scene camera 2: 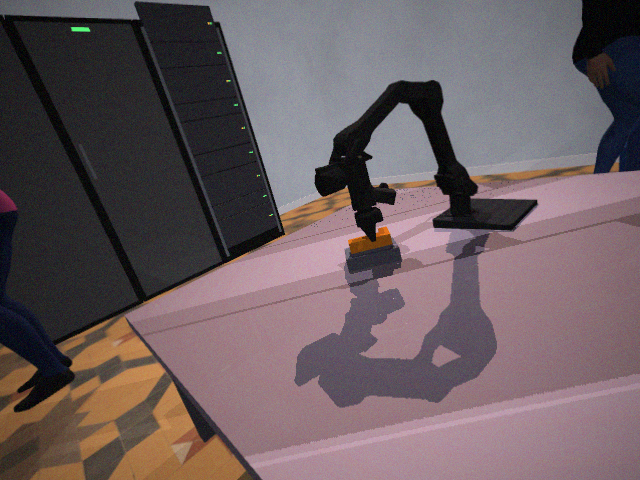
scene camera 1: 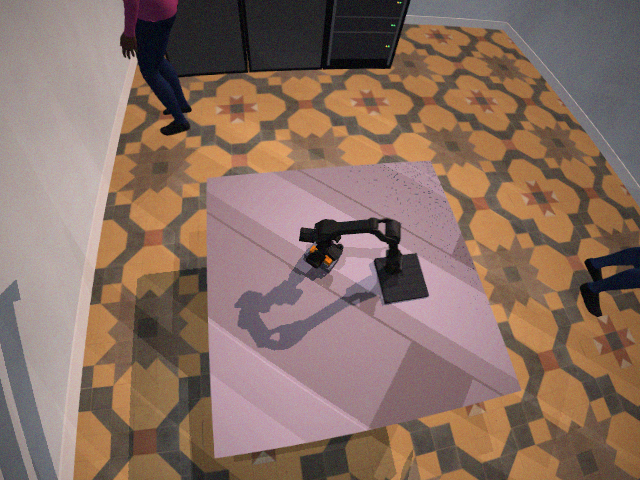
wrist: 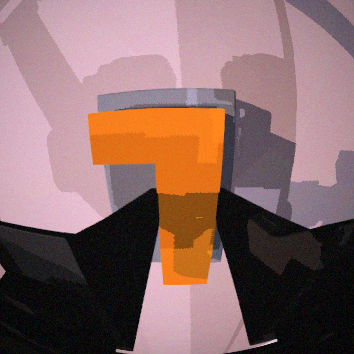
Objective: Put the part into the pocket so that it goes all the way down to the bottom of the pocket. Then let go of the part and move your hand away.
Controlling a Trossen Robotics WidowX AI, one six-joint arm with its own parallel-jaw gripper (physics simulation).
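Places are measured from the arm's base along level axes (x up, y right, z ahead), in centimetres.
Pixels of known places: gripper, fingertip midpoint: (scene camera 2: 373, 239) (scene camera 1: 323, 256) (wrist: 186, 195); arm's base, origin of the base link: (scene camera 2: 460, 213) (scene camera 1: 391, 267).
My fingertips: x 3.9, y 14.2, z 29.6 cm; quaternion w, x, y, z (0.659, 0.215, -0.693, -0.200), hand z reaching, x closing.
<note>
For each thing: its top centre in the pictures, then the offset to it from my fingertips. Level surfaces: height alone.
- orange L-shaped part, middle of its top: (wrist: 156, 223) (scene camera 2: 367, 234) (scene camera 1: 323, 251) dy +1.6, dx +1.2, dz -0.7 cm
- grey block, middle of its top: (wrist: 166, 193) (scene camera 2: 370, 247) (scene camera 1: 322, 255) dy +1.7, dx -2.7, dz -0.4 cm
- pink table top, its level: dx -6.3 cm
An orange L-shaped part (scene camera 1: 328, 260) (scene camera 2: 360, 244) (wrist: 157, 132) is between the fingers of my gripper (scene camera 1: 321, 256) (scene camera 2: 372, 238) (wrist: 186, 195), which is shut on its long leg. A grey block (scene camera 2: 374, 259) (wrist: 150, 98) stands on the table under the part. In scene camera 2 the part is upright and very close over the block's top; whether they touch cannot be told. In the wrist view the part reaches past the block's left and lower edges, and the block's far rim and right side show. The part and fingers hide most of the pocket.
The pink table top (scene camera 1: 289, 397) (scene camera 2: 413, 428) carries the arm's black base plate (scene camera 1: 405, 286) (scene camera 2: 496, 211), to the right of the block. Dark cabinets (scene camera 1: 284, 36) (scene camera 2: 77, 129) and people stand beyond the table. The arm's shadow falls across the table.
</note>
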